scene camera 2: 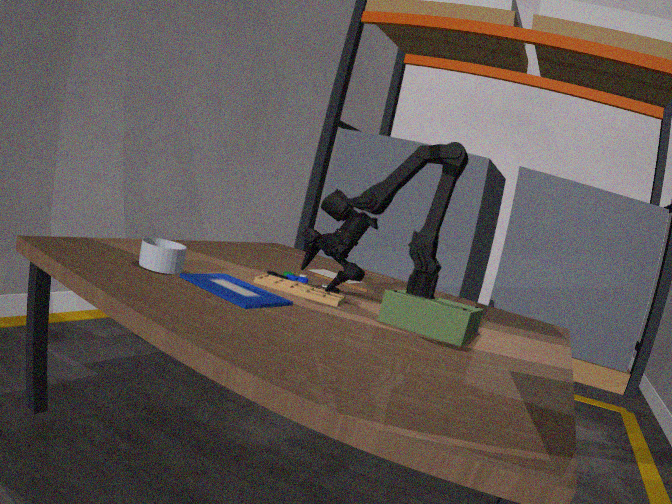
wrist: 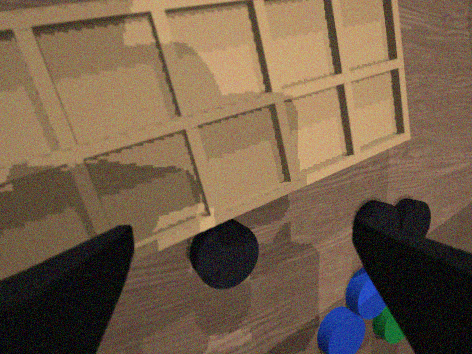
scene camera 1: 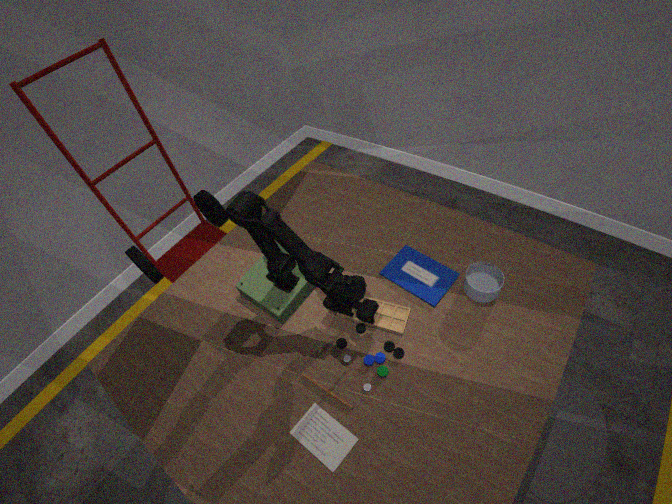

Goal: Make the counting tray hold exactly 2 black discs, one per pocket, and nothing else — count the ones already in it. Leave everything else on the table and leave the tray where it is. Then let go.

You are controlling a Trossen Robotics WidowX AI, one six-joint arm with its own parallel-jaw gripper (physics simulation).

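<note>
The wooden counting tray (scene camera 1: 406, 321) (scene camera 2: 303, 295) (wrist: 320, 175) has two rows of pockets. No disc shows in the pockets visible in the wrist view; its left end is cut off there. One black disc (scene camera 1: 360, 328) (wrist: 224, 254) lies on the table just outside the tray's long edge. Two black discs (scene camera 1: 389, 346) (scene camera 1: 398, 352) lie close together farther along, and also show in the wrist view (wrist: 375, 215) (wrist: 417, 217). Another black disc (scene camera 1: 341, 342) lies apart. My gripper (scene camera 1: 351, 314) (scene camera 2: 316, 279) (wrist: 245, 232) is open and empty, low above the tray's edge, its fingers either side of the nearest disc in the wrist view.
Two blue discs (scene camera 1: 369, 359) (scene camera 1: 379, 357), a green disc (scene camera 1: 382, 371) and pale discs (scene camera 1: 346, 358) (scene camera 1: 367, 386) lie nearby. A stick (scene camera 1: 327, 391), paper (scene camera 1: 324, 437), blue folder (scene camera 1: 391, 269) (scene camera 2: 198, 281) and round bowl (scene camera 1: 483, 292) (scene camera 2: 162, 257) are on the table. The arm's base stands on a green block (scene camera 2: 426, 317).
</note>
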